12 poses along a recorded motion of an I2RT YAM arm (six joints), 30 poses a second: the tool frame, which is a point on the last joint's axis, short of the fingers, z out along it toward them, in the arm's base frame.
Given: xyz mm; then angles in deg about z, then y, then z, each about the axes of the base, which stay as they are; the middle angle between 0 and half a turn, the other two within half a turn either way.
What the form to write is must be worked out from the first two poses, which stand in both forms.
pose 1, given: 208.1, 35.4, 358.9, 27.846, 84.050, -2.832
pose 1, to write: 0.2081, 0.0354, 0.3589; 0.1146, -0.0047, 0.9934; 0.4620, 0.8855, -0.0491; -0.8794, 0.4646, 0.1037
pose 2, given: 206.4, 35.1, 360.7, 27.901, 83.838, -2.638
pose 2, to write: 0.2064, 0.0351, 0.3607; 0.1163, -0.0095, 0.9932; 0.4631, 0.8851, -0.0458; -0.8787, 0.4652, 0.1073
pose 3, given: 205.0, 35.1, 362.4, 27.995, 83.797, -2.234
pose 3, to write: 0.2050, 0.0351, 0.3624; 0.1136, -0.0163, 0.9934; 0.4653, 0.8843, -0.0388; -0.8778, 0.4666, 0.1081
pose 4, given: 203.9, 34.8, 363.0, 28.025, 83.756, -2.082
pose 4, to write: 0.2039, 0.0348, 0.3630; 0.1130, -0.0190, 0.9934; 0.4661, 0.8840, -0.0361; -0.8775, 0.4671, 0.1088
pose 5, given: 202.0, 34.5, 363.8, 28.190, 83.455, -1.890
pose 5, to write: 0.2020, 0.0345, 0.3638; 0.1160, -0.0247, 0.9929; 0.4688, 0.8827, -0.0328; -0.8756, 0.4693, 0.1140
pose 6, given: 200.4, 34.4, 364.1, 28.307, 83.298, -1.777
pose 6, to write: 0.2004, 0.0344, 0.3641; 0.1174, -0.0280, 0.9927; 0.4708, 0.8817, -0.0308; -0.8744, 0.4710, 0.1167
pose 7, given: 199.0, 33.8, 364.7, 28.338, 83.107, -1.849
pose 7, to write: 0.1990, 0.0338, 0.3647; 0.1209, -0.0285, 0.9923; 0.4710, 0.8815, -0.0320; -0.8738, 0.4712, 0.1200
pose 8, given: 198.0, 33.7, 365.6, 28.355, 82.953, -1.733
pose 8, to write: 0.1980, 0.0337, 0.3656; 0.1223, -0.0316, 0.9920; 0.4715, 0.8814, -0.0300; -0.8734, 0.4713, 0.1227
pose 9, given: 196.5, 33.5, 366.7, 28.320, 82.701, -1.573
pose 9, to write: 0.1965, 0.0335, 0.3667; 0.1248, -0.0361, 0.9915; 0.4711, 0.8816, -0.0272; -0.8732, 0.4706, 0.1270
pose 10, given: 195.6, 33.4, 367.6, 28.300, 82.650, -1.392
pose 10, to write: 0.1956, 0.0334, 0.3676; 0.1241, -0.0392, 0.9915; 0.4712, 0.8817, -0.0241; -0.8732, 0.4702, 0.1279
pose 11, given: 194.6, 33.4, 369.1, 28.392, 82.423, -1.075
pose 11, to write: 0.1946, 0.0334, 0.3691; 0.1249, -0.0462, 0.9911; 0.4732, 0.8807, -0.0186; -0.8720, 0.4713, 0.1319
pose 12, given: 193.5, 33.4, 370.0, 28.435, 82.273, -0.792
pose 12, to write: 0.1935, 0.0334, 0.3700; 0.1248, -0.0519, 0.9908; 0.4745, 0.8802, -0.0137; -0.8714, 0.4718, 0.1345
